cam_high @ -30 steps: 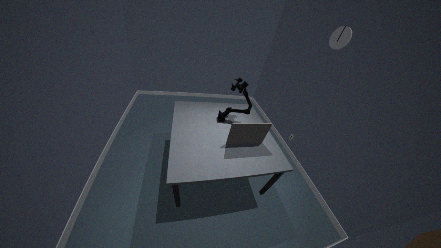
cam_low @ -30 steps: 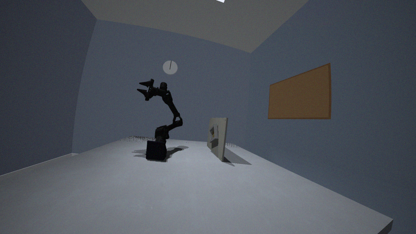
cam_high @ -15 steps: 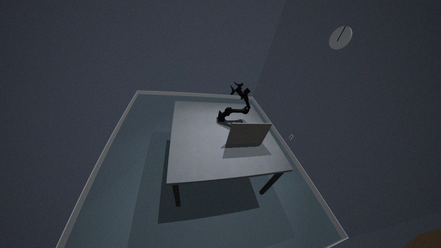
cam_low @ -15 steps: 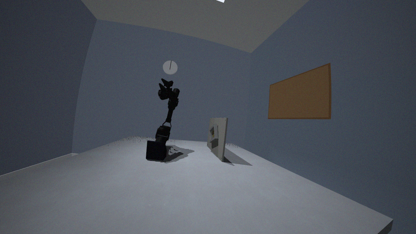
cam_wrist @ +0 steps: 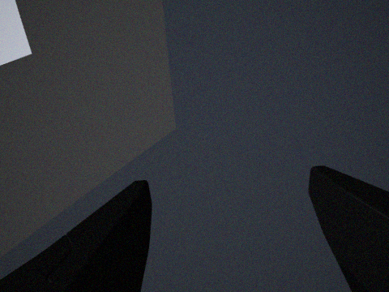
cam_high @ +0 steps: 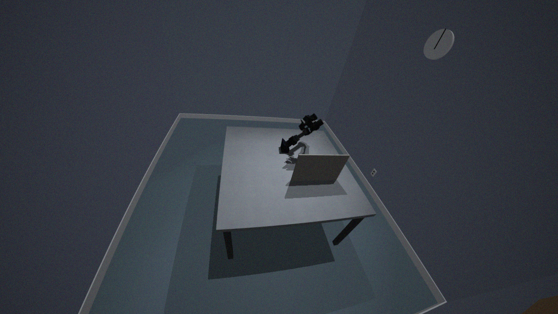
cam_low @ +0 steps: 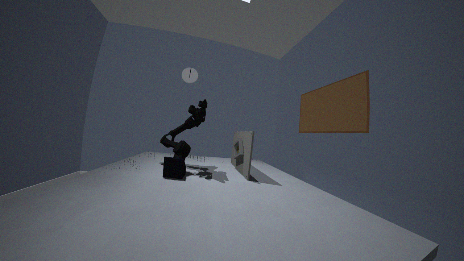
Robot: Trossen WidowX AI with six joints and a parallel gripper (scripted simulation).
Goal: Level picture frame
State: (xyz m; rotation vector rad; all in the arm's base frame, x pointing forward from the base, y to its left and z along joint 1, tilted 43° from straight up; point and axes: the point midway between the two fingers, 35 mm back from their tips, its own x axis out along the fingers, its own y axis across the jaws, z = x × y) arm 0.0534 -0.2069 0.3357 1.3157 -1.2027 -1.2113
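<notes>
My gripper tip is now 310 mm short of the picture frame, 300 mm above it and 100 mm to the right of it. The rest, counted from my gripper tip: wall panel (320 mm ahead, 310 mm below, 120 mm to the left).
</notes>
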